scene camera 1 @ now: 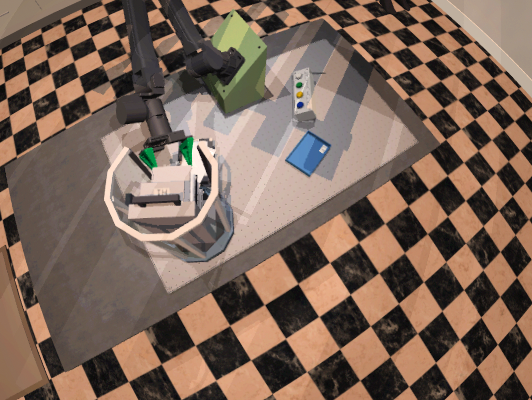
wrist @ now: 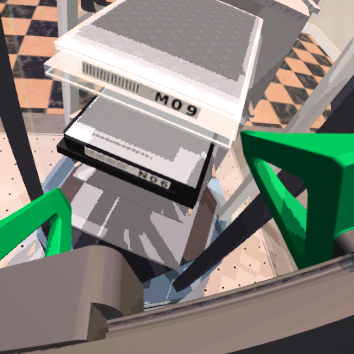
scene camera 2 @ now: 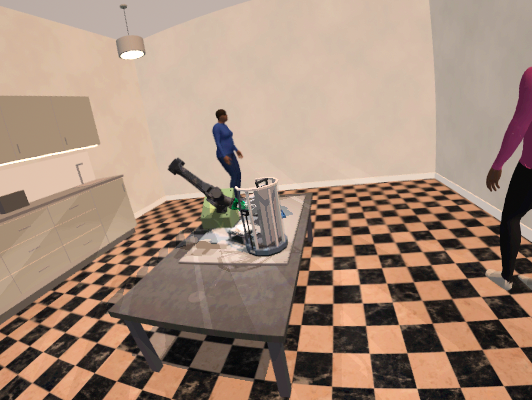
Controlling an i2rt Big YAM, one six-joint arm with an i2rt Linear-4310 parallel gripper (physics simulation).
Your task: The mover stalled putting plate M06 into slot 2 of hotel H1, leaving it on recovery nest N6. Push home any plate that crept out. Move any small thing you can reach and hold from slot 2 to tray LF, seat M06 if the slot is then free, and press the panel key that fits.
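Frame: origin at the arm's base, x ahead, y left, z up, level; metres.
Where they show: gripper, fingertip midpoint: point(wrist: 149, 170); arm's base at its link origin: point(scene camera 1: 230, 66) point(scene camera 2: 222, 205).
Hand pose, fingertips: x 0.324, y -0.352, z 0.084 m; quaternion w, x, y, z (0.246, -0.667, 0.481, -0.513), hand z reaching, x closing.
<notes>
Things, the pixels of their top centre, and the offset from my fingertips. "*": a spot on its surface instead.
- clear plate marked M09 at its top centre: point(wrist: 185, 24) 0.065 m ahead, 0.021 m right, 0.045 m up
- N06 at its top centre: point(wrist: 164, 99) 0.065 m ahead, 0.021 m right, 0.008 m down
- panel at its top centre: point(scene camera 1: 306, 87) 0.141 m back, 0.574 m left, 0.151 m down
- cage's pale top ring at a spot on its surface: point(scene camera 1: 111, 210) * 0.086 m ahead, 0.147 m right, 0.159 m up
- blue tray at its top centre: point(scene camera 1: 309, 151) 0.071 m ahead, 0.443 m left, 0.217 m down
My gripper point(scene camera 1: 168, 153) point(scene camera 2: 240, 204) point(wrist: 149, 170) is open and empty, its green fingers wide apart at the open side of the round cage, facing hotel H1 point(scene camera 1: 165, 211) point(scene camera 2: 266, 215). In the wrist view, a clear plate marked M09 point(wrist: 165, 42) lies level in the hotel between and beyond the fingertips. A black-edged plate that seems to read N06 point(wrist: 145, 135) lies below it. How far either sticks out is hard to tell. No small thing is recognisable in the slots. Plate M06 and nest N6 cannot be made out. The panel point(scene camera 1: 303, 114) has white, green, yellow and blue keys.
The cage's pale top ring point(scene camera 1: 111, 210) surrounds the hotel, and dark posts point(wrist: 227, 245) flank its opening. A blue tray point(scene camera 1: 305, 155), its tag unreadable, lies right of the cage. A green wedge-shaped block point(scene camera 1: 252, 75) stands by the arm base. Two people stand beyond the table point(scene camera 2: 210, 295).
</notes>
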